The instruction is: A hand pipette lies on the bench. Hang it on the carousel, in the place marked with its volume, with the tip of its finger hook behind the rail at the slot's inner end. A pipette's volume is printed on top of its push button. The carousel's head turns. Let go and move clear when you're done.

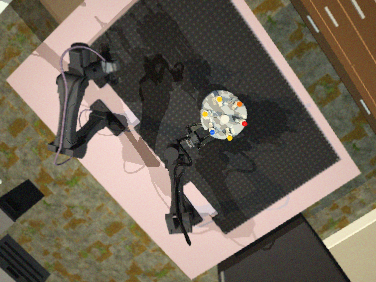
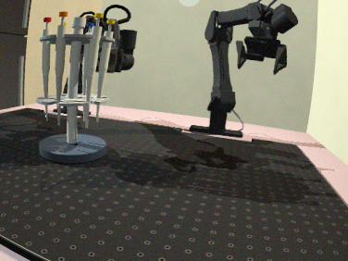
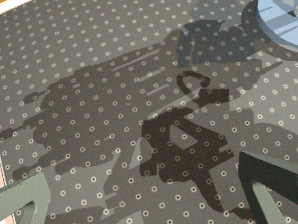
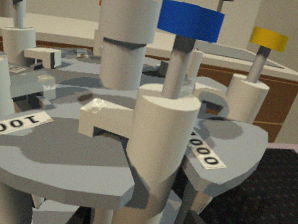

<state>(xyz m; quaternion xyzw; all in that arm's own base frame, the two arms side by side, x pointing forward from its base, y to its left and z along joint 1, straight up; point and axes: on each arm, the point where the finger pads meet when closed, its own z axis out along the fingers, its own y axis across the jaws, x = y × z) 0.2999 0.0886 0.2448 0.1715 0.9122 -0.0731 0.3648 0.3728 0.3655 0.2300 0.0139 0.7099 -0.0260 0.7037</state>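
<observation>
My right gripper is now 10 mm short of the pipette, 10 mm to the right of it and 20 mm above it.
</observation>
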